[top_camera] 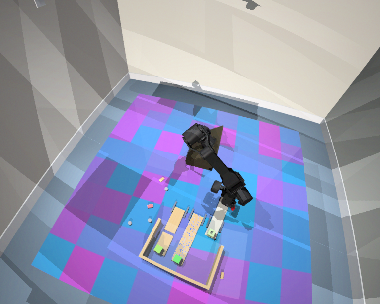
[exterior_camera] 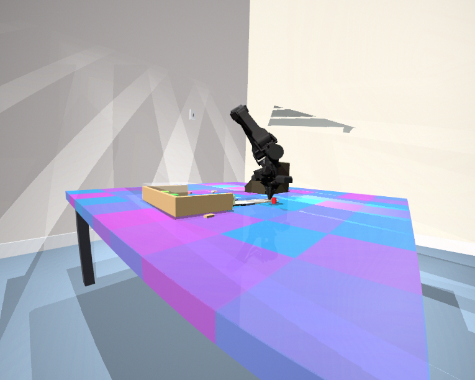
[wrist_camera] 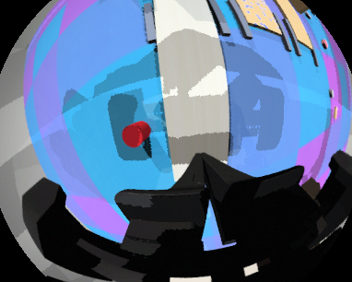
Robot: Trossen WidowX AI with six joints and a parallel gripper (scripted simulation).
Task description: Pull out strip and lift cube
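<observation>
The white strip is 90 mm ahead of my gripper tip. Also, from my gripper tip: pink block 200 mm ahead, 340 mm to the right; labelled cube 200 mm ahead, 10 mm to the right, 20 mm above; red cylinder 30 mm ahead, 50 mm to the left, 10 mm above.
</observation>
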